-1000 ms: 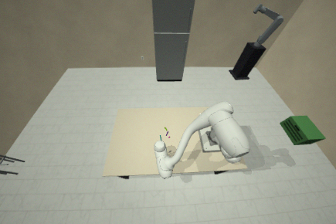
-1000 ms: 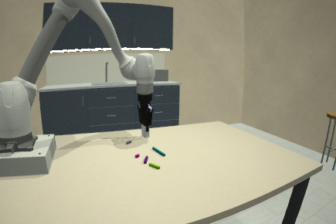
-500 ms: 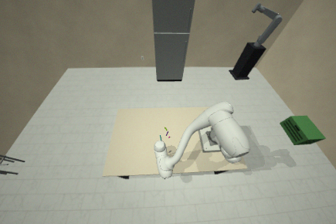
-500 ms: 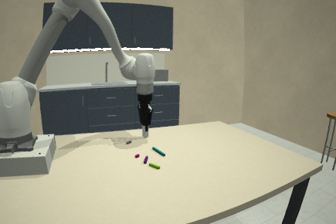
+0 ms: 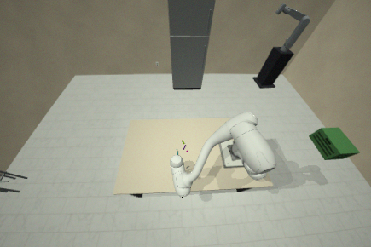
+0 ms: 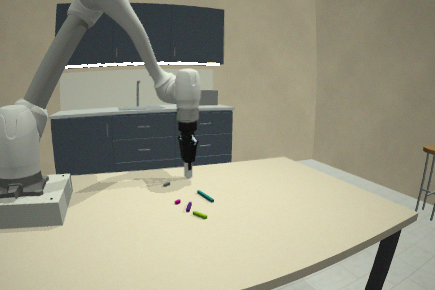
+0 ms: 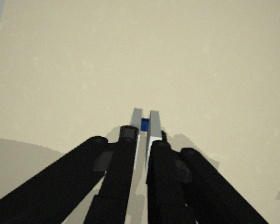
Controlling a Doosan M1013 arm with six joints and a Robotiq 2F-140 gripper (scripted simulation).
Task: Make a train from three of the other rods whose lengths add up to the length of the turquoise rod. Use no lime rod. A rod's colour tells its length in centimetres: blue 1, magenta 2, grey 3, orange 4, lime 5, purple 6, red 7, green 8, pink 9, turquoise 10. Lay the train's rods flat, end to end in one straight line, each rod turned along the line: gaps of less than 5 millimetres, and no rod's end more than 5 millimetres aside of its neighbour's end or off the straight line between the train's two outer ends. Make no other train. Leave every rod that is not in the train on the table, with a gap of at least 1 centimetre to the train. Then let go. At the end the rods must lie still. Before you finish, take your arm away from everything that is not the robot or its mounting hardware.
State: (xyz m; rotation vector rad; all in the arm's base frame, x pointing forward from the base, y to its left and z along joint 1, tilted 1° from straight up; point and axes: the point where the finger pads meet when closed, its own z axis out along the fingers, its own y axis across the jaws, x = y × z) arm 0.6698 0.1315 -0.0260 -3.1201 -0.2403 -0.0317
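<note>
The magenta rod is 230 mm to the right of my hand, 130 mm behind it and 30 mm below it. Round my hand: turquoise rod 220 mm to the right, 30 mm below, 20 mm behind; small blue rod 30 mm below; grey rod 110 mm behind, 60 mm to the right, 30 mm below.
</note>
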